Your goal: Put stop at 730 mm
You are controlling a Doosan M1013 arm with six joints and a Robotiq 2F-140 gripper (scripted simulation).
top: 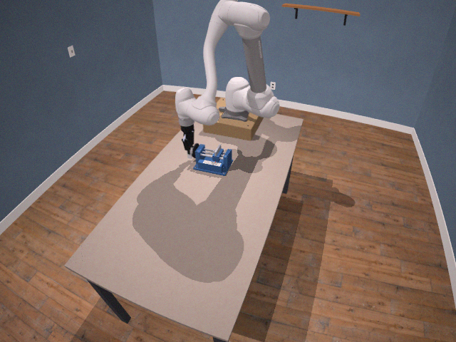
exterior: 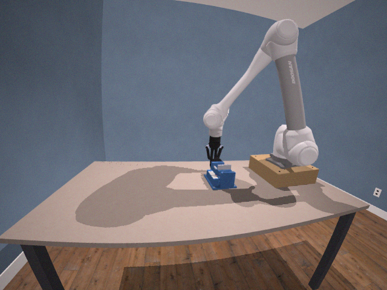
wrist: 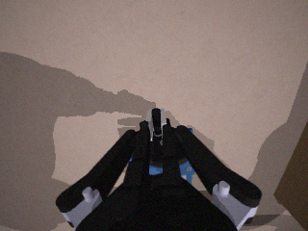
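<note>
The black handwheel lies 20 mm to the left of my hand and 10 mm below it. The rest, counted from my hand: grey stop block: 180 mm to the left, 30 mm above, 10 mm ahead.
</note>
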